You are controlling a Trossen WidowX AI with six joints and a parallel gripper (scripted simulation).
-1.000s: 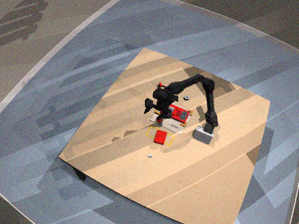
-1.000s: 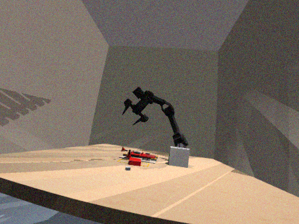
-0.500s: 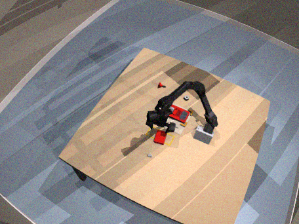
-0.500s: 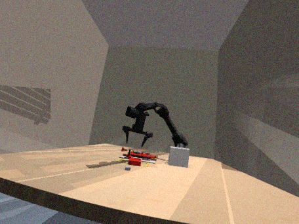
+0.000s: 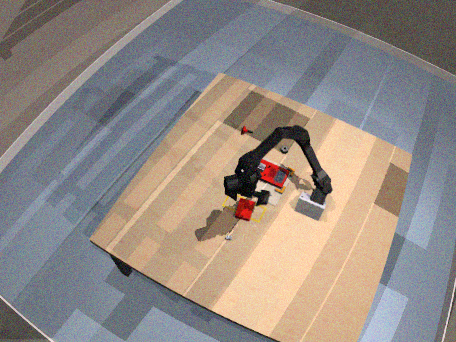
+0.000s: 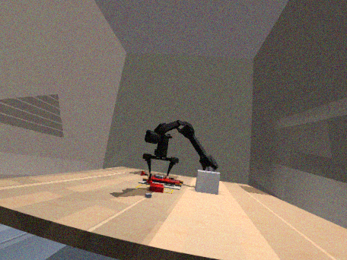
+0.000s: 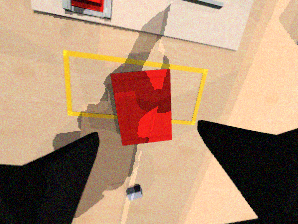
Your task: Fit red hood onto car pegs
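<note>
The red hood lies 6 cm below my gripper tip. From my gripper tip the other things lie so: dark wheel: 4 cm behind, 42 cm to the right, 7 cm below.
</note>
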